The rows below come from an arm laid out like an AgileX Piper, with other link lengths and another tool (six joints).
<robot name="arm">
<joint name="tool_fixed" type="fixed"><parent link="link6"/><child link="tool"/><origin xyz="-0.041 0.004 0.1" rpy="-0.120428 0 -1.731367"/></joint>
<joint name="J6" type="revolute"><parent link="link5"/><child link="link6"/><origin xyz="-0.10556 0 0" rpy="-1.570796 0 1.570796"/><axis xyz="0 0 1"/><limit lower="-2.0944" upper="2.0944"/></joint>
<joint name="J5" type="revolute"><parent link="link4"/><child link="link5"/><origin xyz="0 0 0" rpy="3.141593 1.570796 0"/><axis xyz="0 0 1"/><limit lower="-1.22" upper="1.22"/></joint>
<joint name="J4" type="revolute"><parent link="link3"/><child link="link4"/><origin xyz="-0.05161 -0.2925 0" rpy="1.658 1.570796 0"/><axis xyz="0 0 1"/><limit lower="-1.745" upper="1.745"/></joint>
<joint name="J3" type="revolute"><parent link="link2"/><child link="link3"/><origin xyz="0.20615 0.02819 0" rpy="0 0 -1.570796"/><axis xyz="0 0 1"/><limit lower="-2.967" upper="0"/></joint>
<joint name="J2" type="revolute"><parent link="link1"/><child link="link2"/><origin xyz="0 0 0" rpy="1.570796 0 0"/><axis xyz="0 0 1"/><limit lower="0" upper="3.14"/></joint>
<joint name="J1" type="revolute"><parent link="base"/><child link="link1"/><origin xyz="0 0 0.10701" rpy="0 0 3.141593"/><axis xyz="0 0 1"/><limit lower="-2.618" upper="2.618"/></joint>
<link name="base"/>
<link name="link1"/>
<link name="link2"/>
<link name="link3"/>
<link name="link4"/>
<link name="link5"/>
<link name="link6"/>
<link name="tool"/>
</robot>
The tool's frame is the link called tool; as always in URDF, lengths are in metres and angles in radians.
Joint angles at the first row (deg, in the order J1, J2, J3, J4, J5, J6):
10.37, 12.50, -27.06, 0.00, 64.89, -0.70
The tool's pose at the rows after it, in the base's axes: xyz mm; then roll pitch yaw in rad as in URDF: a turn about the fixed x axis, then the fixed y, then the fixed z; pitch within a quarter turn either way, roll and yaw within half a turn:
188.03 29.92 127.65 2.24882 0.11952 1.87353
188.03 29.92 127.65 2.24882 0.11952 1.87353
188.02 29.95 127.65 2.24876 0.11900 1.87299
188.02 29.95 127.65 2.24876 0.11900 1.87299
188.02 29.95 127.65 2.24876 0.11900 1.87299
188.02 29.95 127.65 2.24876 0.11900 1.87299
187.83 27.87 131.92 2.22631 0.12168 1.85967
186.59 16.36 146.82 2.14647 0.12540 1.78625
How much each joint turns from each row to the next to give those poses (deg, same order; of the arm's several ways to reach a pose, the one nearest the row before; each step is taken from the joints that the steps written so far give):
0.00, 0.00, 0.00, 0.00, 0.00, 0.13
0.00, 0.00, 0.00, 0.00, 0.00, 0.00
0.00, 0.00, 0.00, 0.00, 0.00, 0.05
0.00, 0.00, 0.00, 0.00, 0.00, 0.00
0.00, 0.00, 0.00, 0.00, 0.00, 0.00
0.00, 0.00, 0.00, 0.00, 0.00, 0.00
-0.61, -1.29, 0.00, 0.00, 0.00, 0.00
-3.78, -4.53, 0.00, 0.34, 0.00, 0.00

